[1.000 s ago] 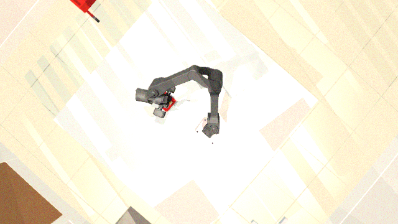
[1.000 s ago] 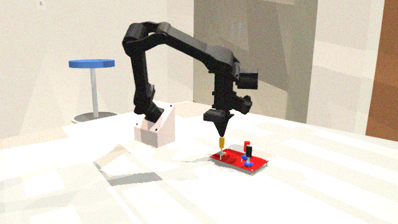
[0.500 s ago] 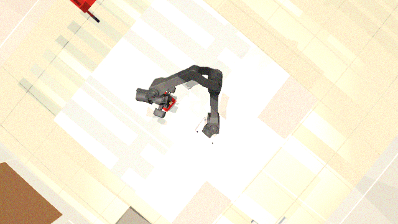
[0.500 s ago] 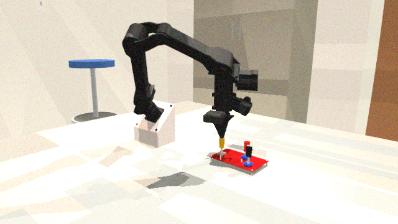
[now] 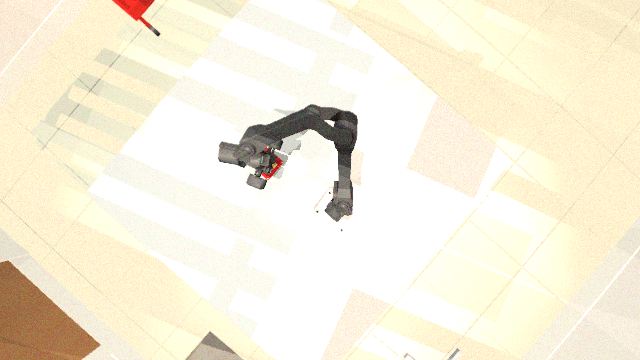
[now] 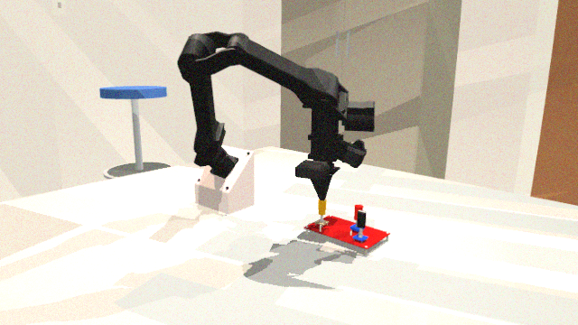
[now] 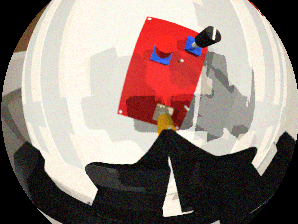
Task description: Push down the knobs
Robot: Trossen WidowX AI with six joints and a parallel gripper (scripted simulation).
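The black knob is 11 cm ahead of my gripper tip, 1 cm to the right of it and 1 cm below it. Round my gripper tip: yellow knob (1 cm below).
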